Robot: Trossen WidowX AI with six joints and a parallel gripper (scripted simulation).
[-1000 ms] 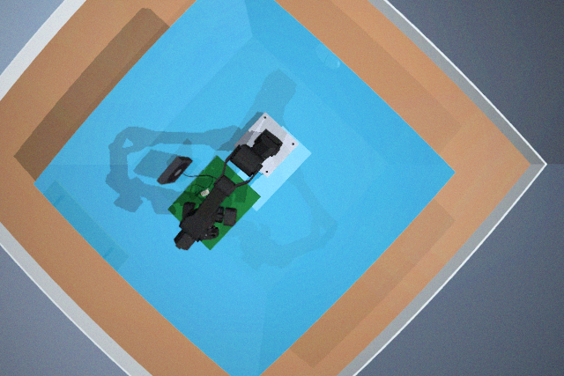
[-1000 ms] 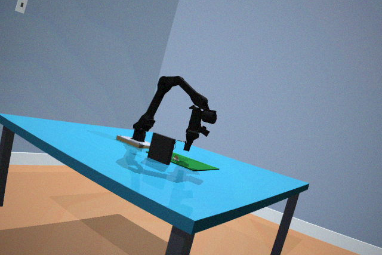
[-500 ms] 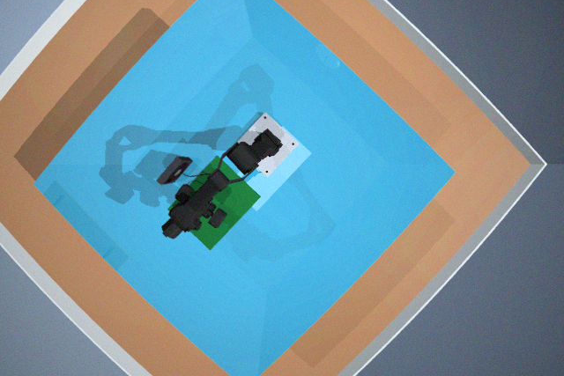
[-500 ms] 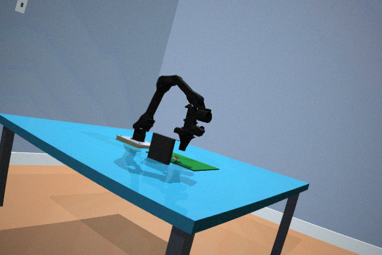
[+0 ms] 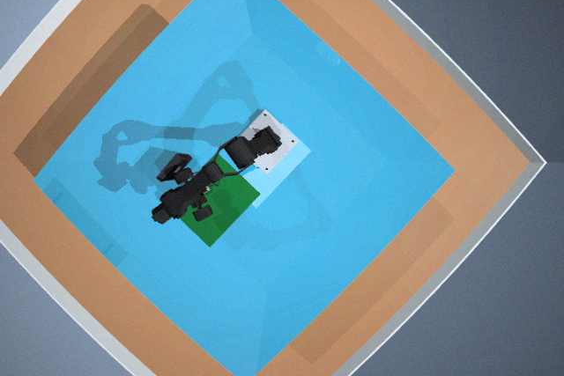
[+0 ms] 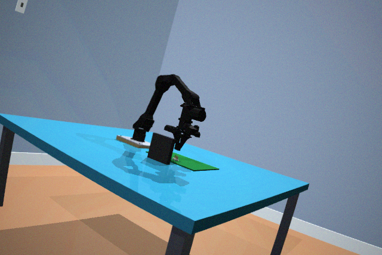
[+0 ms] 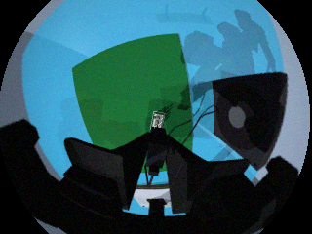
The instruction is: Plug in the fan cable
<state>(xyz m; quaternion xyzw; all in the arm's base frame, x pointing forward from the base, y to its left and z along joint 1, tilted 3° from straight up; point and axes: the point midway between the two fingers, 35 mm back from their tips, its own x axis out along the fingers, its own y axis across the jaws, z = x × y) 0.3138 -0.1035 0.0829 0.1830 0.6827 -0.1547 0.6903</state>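
Now: the pale fan header 60 mm below my gripper tip. From my gripper tip the other things lie so: green board 80 mm below, 50 mm to the left, 20 mm ahead; dark plug 10 mm behind, 10 mm above; black fan 130 mm to the right, 20 mm behind, 10 mm below.
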